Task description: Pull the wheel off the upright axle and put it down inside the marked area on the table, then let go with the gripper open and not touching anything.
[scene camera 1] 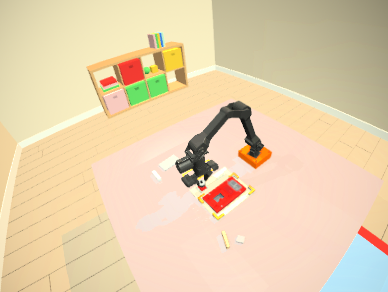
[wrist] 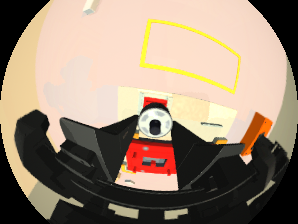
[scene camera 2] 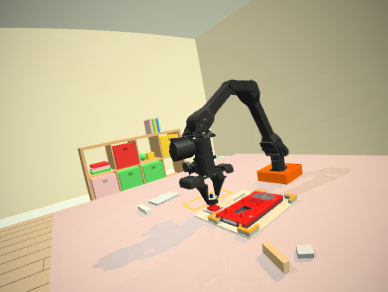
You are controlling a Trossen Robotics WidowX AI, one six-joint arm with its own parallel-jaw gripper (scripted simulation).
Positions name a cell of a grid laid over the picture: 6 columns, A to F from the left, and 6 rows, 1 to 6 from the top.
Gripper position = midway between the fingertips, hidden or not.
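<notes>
Red board (scene camera 2: D5) (wrist: C5), in sight. My gripper (scene camera 2: D5) (wrist: D4), same.
</notes>
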